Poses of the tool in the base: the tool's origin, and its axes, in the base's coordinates. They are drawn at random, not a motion.
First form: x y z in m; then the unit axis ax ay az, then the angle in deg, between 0 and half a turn.
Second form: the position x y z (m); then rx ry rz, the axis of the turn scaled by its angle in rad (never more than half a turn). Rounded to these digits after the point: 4 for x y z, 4 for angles.
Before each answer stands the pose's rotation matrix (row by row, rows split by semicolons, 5 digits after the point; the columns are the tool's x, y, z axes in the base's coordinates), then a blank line. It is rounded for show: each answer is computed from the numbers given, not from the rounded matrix.
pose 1, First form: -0.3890, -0.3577, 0.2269, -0.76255, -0.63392, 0.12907, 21.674
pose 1, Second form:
0.97041 -0.01349 -0.24108; 0.08184 0.95771 0.27584; 0.22716 -0.28741 0.93048

-0.3890, -0.3577, 0.2269, -0.2885, -0.2398, 0.0488
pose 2, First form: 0.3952, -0.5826, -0.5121, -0.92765, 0.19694, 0.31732, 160.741
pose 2, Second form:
0.72885 -0.45982 -0.50729; -0.25049 -0.86864 0.42746; -0.63720 -0.18449 -0.74829

0.3952, -0.5826, -0.5121, -2.6025, 0.5525, 0.8902
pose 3, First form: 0.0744, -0.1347, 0.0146, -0.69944, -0.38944, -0.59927, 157.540
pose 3, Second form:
0.01717 0.75306 0.65773; 0.29517 -0.63232 0.71627; 0.95529 0.18184 -0.23314

0.0744, -0.1347, 0.0146, -1.9232, -1.0708, -1.6477
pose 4, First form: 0.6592, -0.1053, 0.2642, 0.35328, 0.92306, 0.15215, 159.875
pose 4, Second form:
-0.69695 0.57994 0.42182; 0.68464 0.71312 0.15076; -0.21338 0.39387 -0.89406

0.6592, -0.1053, 0.2642, 0.9858, 2.5757, 0.4246
